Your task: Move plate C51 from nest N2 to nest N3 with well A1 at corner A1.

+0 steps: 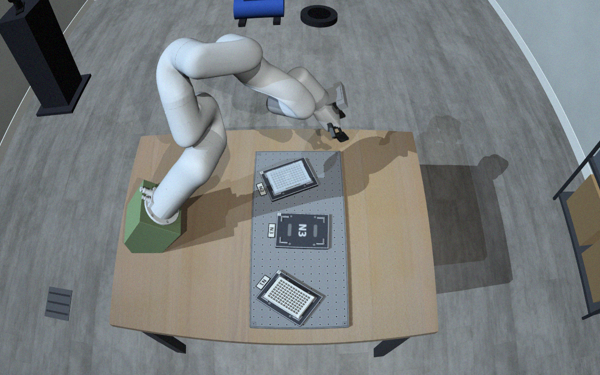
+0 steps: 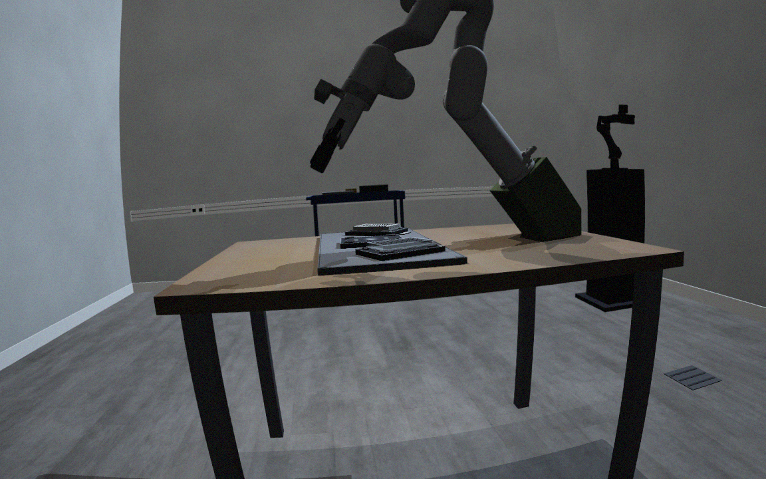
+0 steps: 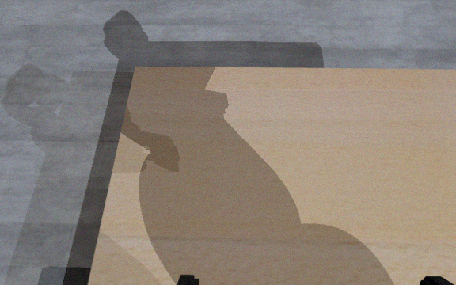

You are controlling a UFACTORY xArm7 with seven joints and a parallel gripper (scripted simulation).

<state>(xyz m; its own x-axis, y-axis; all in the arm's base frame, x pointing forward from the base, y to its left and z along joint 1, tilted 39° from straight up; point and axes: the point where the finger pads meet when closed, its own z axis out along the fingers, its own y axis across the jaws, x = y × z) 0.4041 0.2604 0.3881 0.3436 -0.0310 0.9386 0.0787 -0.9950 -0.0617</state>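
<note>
My hand is 170 mm past the plate, 70 mm to the left of it and 190 mm above it. The rest, counted from my hand: nest N1 (140 mm behind, 500 mm to the right, 200 mm below); then nest N2 (170 mm behind, 70 mm to the right, 200 mm below); then nest N3 base (110 mm behind, 260 mm to the right, 200 mm below).
</note>
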